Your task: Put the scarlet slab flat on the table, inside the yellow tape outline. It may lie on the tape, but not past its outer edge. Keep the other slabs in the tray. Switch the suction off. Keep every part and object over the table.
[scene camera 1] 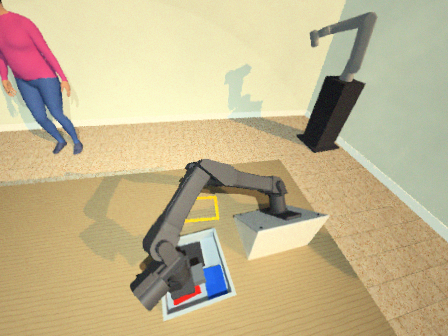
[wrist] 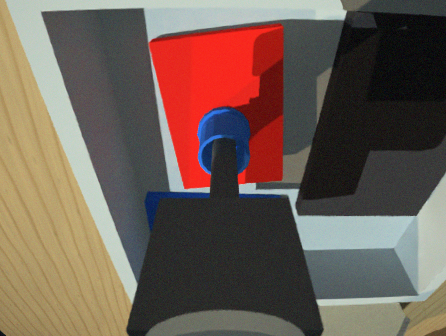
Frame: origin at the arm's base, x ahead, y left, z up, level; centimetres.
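Seen in the pictures: end effector, tool point: (wrist: 223,122); arm's base, origin of the base link: (scene camera 1: 278,213).
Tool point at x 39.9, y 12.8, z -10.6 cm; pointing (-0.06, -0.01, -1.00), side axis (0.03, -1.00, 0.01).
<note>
Offsets run from my tool point to a thing's top centre. "*": to the spot under its first point.
The scarlet slab @[dy -0.1, dx +0.6, dz +1.3 cm] (scene camera 1: 187,296) (wrist: 225,70) lies in the white tray (scene camera 1: 225,262) (wrist: 70,125), next to the blue slab @[dy +0.6, dx -9.5, dz +0.7 cm] (scene camera 1: 216,282) (wrist: 175,195). A dark grey slab @[dy -10.5, dx -0.7, dz +0.6 cm] (scene camera 1: 195,248) (wrist: 395,182) is also in the tray. My suction cup (wrist: 224,137), blue, rests on the scarlet slab's top face, nearer one short edge than its middle, and appears sealed on it. In the scene view the cup is hidden behind the arm's wrist. The yellow tape outline @[* dy -30.2, dx -18.9, dz -0.6 cm] (scene camera 1: 216,207) lies on the table behind the tray; the arm hides its left part.
The arm's pale base block (scene camera 1: 287,240) stands right of the tray, close to the yellow outline. The arm's links reach over the table behind the tray. A person (scene camera 1: 35,75) and another arm on a black pedestal (scene camera 1: 332,112) stand beyond the table.
</note>
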